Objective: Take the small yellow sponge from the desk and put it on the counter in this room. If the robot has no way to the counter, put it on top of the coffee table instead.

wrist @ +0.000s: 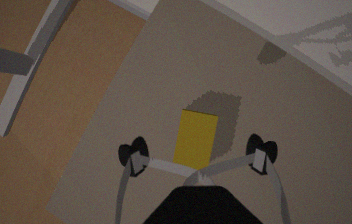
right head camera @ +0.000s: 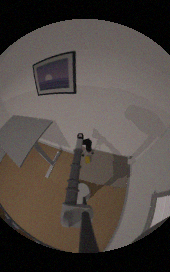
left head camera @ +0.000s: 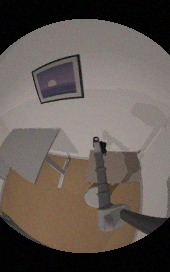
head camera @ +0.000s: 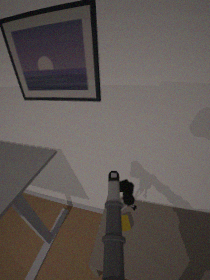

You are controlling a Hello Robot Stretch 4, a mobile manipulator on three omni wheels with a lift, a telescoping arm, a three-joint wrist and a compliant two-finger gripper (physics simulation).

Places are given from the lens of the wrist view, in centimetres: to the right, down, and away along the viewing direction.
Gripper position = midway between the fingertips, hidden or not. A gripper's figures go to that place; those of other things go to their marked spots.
gripper (wrist: 196, 148): 2, 4, 25
small yellow sponge (wrist: 196, 132): 4, 4, 37
